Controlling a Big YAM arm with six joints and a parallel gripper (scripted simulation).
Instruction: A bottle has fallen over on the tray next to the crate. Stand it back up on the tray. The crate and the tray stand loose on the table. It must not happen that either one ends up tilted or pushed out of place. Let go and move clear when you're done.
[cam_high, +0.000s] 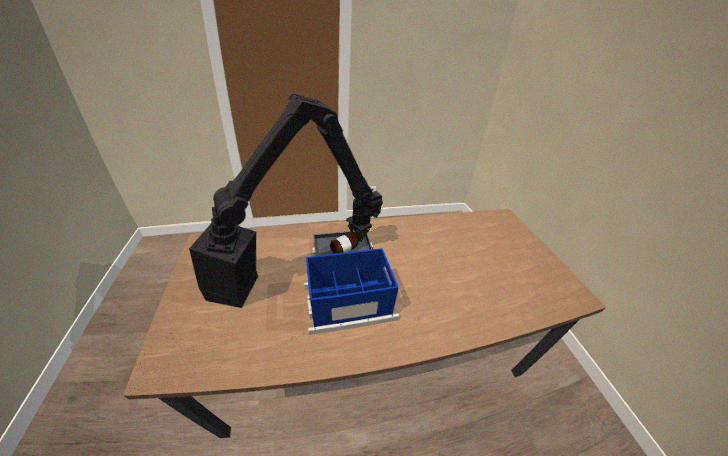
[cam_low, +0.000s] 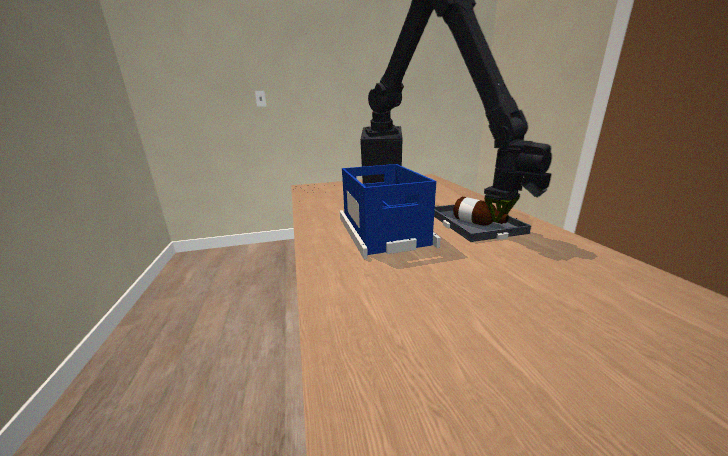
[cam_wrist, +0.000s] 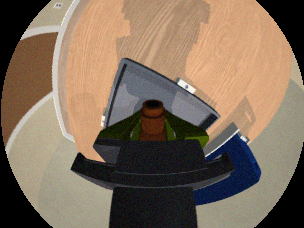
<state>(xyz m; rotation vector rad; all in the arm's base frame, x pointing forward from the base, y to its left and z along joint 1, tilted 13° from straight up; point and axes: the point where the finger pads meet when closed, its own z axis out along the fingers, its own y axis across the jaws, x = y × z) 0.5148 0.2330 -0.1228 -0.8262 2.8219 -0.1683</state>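
The brown bottle lies 4 cm behind my hand and 3 cm to the right of it. From my hand the other things lie so: dark grey tray (7 cm behind, 3 cm to the right, 3 cm below); blue crate (7 cm behind, 33 cm to the right, 5 cm above).
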